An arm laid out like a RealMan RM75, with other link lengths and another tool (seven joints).
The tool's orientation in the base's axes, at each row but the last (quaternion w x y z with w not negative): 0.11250, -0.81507, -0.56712, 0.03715; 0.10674, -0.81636, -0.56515, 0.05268; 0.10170, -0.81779, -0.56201, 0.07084; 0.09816, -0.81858, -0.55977, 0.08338; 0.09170, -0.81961, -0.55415, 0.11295; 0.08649, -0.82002, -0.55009, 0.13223
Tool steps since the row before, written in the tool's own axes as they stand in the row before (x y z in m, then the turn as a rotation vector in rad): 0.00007, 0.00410, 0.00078, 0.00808, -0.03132, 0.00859; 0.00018, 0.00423, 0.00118, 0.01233, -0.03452, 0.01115; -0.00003, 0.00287, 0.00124, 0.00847, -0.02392, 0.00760; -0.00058, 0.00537, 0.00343, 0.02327, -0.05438, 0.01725; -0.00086, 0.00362, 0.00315, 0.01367, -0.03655, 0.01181; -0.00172, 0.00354, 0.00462, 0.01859, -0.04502, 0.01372
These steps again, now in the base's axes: 0.00363, -0.00118, -0.00168, -0.02745, 0.01913, -0.00074; 0.00368, -0.00113, -0.00213, -0.02938, 0.02448, -0.00234; 0.00230, -0.00092, -0.00191, -0.02036, 0.01688, -0.00150; 0.00378, -0.00221, -0.00467, -0.04483, 0.04212, -0.00348; 0.00200, -0.00206, -0.00394, -0.03090, 0.02649, -0.00238; 0.00105, -0.00295, -0.00520, -0.03718, 0.03425, -0.00236
